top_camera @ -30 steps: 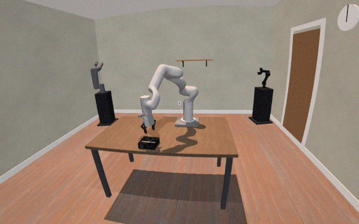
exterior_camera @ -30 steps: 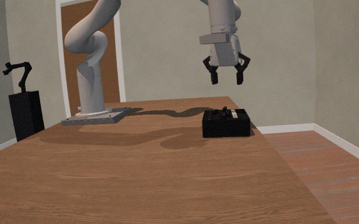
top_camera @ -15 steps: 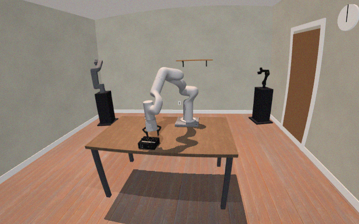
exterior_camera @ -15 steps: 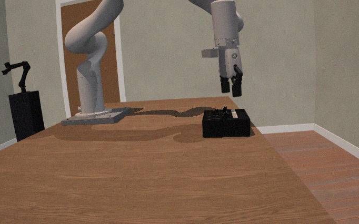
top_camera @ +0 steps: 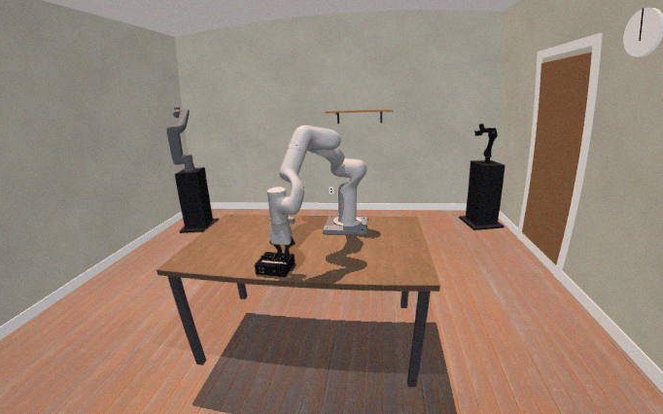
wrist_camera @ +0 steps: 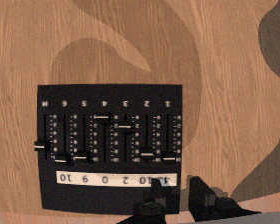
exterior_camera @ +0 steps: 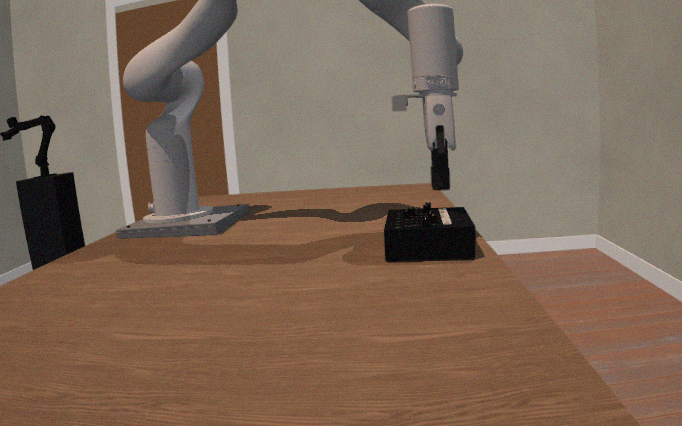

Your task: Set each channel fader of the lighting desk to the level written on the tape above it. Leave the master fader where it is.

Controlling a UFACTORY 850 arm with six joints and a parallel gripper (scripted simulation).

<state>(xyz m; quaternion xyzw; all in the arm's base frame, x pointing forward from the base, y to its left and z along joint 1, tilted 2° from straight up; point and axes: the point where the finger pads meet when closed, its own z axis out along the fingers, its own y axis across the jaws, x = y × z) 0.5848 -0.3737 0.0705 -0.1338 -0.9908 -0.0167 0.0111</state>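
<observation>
Now: hand 120 mm to the left of the master fader, 70 mm past it and 50 mm above it.
</observation>
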